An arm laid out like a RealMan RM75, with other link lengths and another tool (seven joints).
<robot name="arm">
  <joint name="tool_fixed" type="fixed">
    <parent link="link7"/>
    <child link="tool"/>
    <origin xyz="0.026 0.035 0.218" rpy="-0.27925 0 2.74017"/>
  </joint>
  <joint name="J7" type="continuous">
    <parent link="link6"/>
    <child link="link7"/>
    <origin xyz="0 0.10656 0" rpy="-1.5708 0 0"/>
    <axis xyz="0 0 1"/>
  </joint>
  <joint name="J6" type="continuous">
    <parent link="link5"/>
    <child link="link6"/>
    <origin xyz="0 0 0" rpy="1.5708 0 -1.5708"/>
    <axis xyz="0 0 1"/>
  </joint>
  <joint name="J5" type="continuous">
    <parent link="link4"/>
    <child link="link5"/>
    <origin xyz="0.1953 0 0" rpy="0 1.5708 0"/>
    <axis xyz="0 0 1"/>
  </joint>
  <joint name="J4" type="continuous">
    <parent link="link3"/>
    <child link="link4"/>
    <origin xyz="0 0 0" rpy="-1.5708 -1.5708 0"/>
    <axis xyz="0 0 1"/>
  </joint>
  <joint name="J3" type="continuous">
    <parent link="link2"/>
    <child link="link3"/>
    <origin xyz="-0.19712 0 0" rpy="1.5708 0 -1.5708"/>
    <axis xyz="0 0 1"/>
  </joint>
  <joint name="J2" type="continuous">
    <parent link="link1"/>
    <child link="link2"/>
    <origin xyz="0 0 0" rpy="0 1.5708 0"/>
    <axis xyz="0 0 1"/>
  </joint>
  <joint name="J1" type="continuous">
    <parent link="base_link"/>
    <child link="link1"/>
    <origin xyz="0 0 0.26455" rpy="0 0 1.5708"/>
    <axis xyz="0 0 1"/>
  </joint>
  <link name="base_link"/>
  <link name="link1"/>
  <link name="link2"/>
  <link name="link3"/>
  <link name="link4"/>
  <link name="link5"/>
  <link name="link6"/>
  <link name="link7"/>
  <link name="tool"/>
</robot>
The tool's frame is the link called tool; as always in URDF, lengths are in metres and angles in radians. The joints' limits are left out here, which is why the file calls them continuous.
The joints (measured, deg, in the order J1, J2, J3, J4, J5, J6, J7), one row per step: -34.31, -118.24, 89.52, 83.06, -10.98, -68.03, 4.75; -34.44, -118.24, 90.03, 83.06, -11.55, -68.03, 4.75; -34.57, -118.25, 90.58, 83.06, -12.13, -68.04, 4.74; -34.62, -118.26, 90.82, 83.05, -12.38, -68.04, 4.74; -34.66, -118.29, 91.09, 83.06, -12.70, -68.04, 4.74; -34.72, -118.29, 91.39, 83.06, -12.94, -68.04, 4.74; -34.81, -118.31, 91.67, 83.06, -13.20, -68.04, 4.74; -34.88, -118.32, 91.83, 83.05, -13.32, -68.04, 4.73; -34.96, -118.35, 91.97, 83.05, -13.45, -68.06, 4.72; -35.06, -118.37, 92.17, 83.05, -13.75, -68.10, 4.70; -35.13, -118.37, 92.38, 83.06, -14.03, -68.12, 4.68; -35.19, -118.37, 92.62, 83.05, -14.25, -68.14, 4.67; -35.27, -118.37, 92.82, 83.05, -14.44, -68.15, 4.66; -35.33, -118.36, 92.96, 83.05, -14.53, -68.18, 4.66; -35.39, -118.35, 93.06, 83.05, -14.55, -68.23, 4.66; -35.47, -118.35, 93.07, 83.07, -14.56, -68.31, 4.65
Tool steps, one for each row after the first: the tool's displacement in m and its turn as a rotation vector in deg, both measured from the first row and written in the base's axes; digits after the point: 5 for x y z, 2 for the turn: 0.00325, -0.00114, -0.00462, -0.64, -0.25, -0.34; 0.00656, -0.00253, -0.00951, -1.32, -0.49, -0.68; 0.00791, -0.00321, -0.01169, -1.63, -0.60, -0.82; 0.00960, -0.00413, -0.01441, -1.99, -0.77, -0.97; 0.01109, -0.00484, -0.01666, -2.32, -0.83, -1.16; 0.01293, -0.00551, -0.01909, -2.66, -0.93, -1.36; 0.01399, -0.00580, -0.02035, -2.84, -0.96, -1.48; 0.01519, -0.00616, -0.02173, -3.03, -1.03, -1.59; 0.01694, -0.00694, -0.02404, -3.35, -1.20, -1.72; 0.01845, -0.00767, -0.02611, -3.64, -1.34, -1.84; 0.01963, -0.00845, -0.02805, -3.93, -1.41, -1.97; 0.02096, -0.00895, -0.02967, -4.17, -1.47, -2.11; 0.02167, -0.00927, -0.03055, -4.33, -1.46, -2.20; 0.02208, -0.00946, -0.03098, -4.44, -1.39, -2.27; 0.02259, -0.00947, -0.03108, -4.48, -1.38, -2.30
